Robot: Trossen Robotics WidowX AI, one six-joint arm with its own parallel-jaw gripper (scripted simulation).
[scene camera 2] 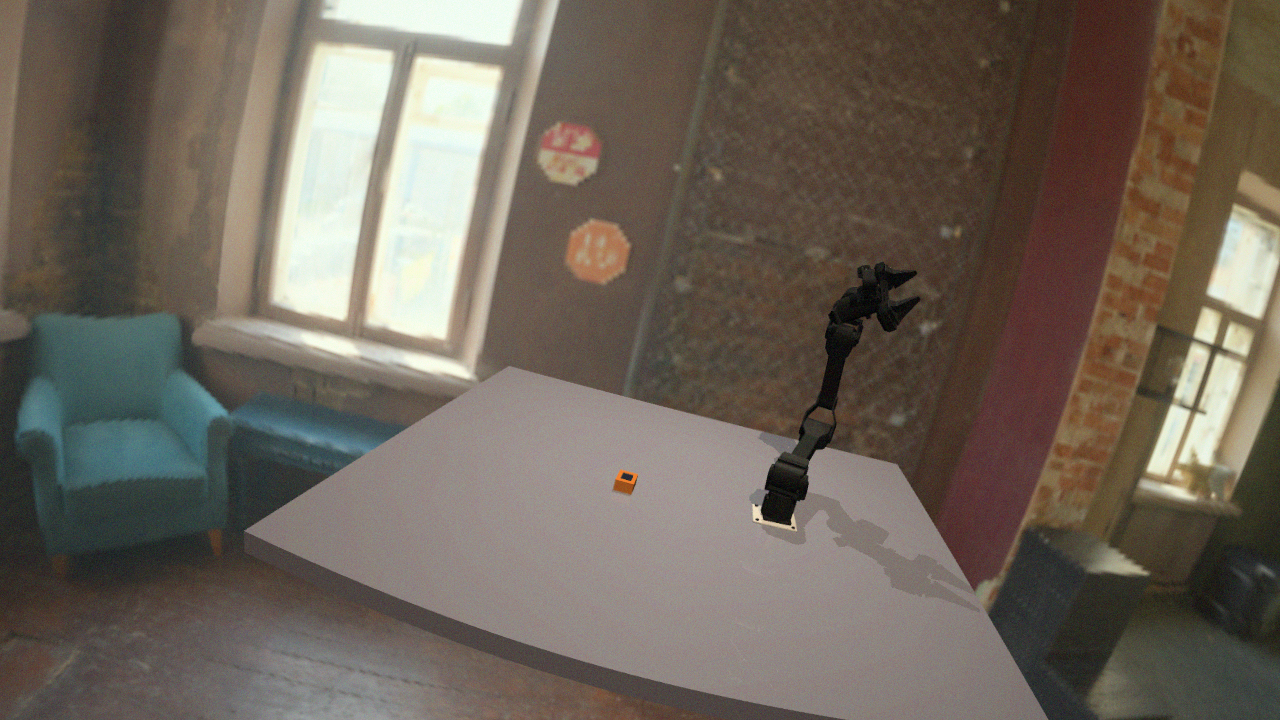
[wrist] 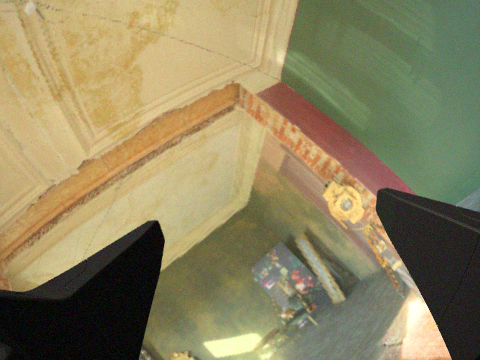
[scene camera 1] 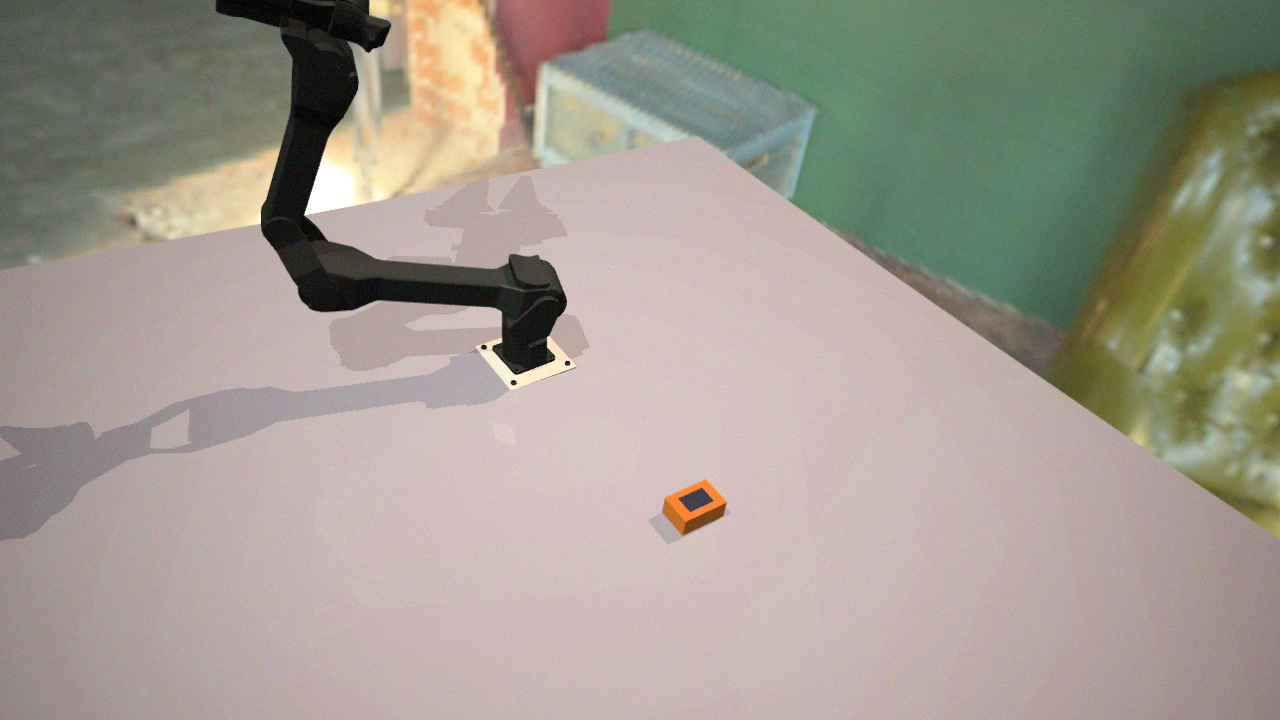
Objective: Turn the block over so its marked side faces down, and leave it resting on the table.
Labels:
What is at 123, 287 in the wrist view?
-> My gripper.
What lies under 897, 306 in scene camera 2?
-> My gripper.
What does my gripper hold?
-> Nothing.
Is my gripper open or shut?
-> Open.

